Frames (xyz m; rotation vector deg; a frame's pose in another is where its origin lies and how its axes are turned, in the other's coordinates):
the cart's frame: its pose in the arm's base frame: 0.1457 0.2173 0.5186 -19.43 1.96 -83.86
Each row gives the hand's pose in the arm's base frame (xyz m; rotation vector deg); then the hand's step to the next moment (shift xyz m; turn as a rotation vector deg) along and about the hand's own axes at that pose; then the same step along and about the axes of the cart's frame.
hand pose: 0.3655 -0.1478 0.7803 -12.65 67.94 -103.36
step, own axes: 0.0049 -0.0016 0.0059 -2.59 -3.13 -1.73
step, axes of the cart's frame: 0.0076 -0.0014 0.0011 -3.04 -1.78 2.66
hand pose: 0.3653 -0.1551 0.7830 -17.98 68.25 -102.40
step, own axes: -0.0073 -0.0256 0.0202 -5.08 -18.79 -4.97
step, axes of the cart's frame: 0.0099 -0.0059 0.0314 -7.19 -13.50 13.03
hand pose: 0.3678 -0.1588 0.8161 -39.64 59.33 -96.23
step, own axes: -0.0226 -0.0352 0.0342 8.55 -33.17 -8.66
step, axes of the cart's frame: -0.0039 0.0086 0.0532 2.71 -30.38 17.84
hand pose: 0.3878 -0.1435 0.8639 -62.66 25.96 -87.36
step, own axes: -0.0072 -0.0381 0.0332 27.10 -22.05 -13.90
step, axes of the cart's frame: -0.0173 -0.0035 0.0479 23.45 -27.53 10.28
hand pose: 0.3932 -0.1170 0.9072 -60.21 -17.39 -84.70
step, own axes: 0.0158 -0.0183 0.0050 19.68 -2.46 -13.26
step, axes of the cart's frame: 0.0050 -0.0170 0.0172 22.28 -8.23 2.21
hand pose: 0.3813 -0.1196 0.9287 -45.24 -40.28 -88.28
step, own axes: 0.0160 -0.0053 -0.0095 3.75 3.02 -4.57
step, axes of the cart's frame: 0.0165 -0.0098 0.0021 6.39 1.76 -0.40
